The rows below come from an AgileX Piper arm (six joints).
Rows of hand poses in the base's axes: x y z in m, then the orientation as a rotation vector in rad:
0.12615 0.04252 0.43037 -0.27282 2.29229 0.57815
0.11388 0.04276 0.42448 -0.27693 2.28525 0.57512
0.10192 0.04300 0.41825 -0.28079 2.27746 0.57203
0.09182 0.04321 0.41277 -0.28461 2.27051 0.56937
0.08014 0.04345 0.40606 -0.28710 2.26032 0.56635
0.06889 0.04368 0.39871 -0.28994 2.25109 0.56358
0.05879 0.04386 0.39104 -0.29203 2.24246 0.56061
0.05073 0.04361 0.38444 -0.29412 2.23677 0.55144
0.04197 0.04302 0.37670 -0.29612 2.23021 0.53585
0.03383 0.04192 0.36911 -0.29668 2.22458 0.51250
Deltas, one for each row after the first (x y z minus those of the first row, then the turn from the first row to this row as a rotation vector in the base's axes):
-0.01227 0.00024 -0.00589 -0.00150 -0.00783 0.00136
-0.02423 0.00048 -0.01212 -0.00278 -0.01636 0.00248
-0.03433 0.00069 -0.01760 -0.00398 -0.02399 0.00378
-0.04601 0.00093 -0.02431 -0.00420 -0.03464 0.00376
-0.05726 0.00116 -0.03166 -0.00462 -0.04436 0.00417
-0.06736 0.00134 -0.03933 -0.00510 -0.05349 0.00402
-0.07542 0.00109 -0.04593 -0.01059 -0.06135 0.00203
-0.08418 0.00050 -0.05367 -0.02030 -0.07157 -0.00222
-0.09232 -0.00060 -0.06126 -0.03523 -0.08257 -0.01003

